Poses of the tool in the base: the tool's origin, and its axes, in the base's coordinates. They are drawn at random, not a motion.
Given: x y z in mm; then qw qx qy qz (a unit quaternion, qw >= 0).
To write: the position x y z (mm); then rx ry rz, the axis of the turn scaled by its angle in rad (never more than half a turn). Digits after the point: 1 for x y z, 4 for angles.
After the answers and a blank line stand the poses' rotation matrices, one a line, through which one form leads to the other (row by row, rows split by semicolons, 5 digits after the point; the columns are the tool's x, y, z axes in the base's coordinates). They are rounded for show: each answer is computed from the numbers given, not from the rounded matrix.
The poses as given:
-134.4, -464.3, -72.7, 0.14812, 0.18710, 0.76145, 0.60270
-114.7, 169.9, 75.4, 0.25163, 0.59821, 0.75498, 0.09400
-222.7, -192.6, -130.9, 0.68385, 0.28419, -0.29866, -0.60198
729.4, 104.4, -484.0, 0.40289, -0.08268, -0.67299, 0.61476
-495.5, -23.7, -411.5, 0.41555, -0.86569, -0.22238, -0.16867
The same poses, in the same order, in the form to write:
-134.4, -464.3, -72.7, 0.5381, 2.1899, 1.7334
-114.7, 169.9, 75.4, 1.6274, 2.0538, 0.2557
-222.7, -192.6, -130.9, 0.6370, -0.6695, -1.3494
729.4, 104.4, -484.0, -0.2089, -1.7002, 1.5531
-495.5, -23.7, -411.5, -2.1743, -0.5585, -0.4236

-0.88611 0.10639 0.45110; 0.46348 0.20349 0.86243; -0.00004 0.97328 -0.22963
-0.15766 0.85596 0.49241; 0.95058 0.26662 -0.15912; -0.26749 0.44299 -0.85569
0.09684 0.65358 -0.75064; -0.99309 0.11371 -0.02911; 0.06632 0.74827 0.66007
-0.66169 -0.38408 -0.64394; 0.60665 0.23047 -0.76083; 0.44062 -0.89408 0.08050
0.84420 0.52520 0.10721; 0.24484 -0.55573 0.79449; 0.47685 -0.64446 -0.59774

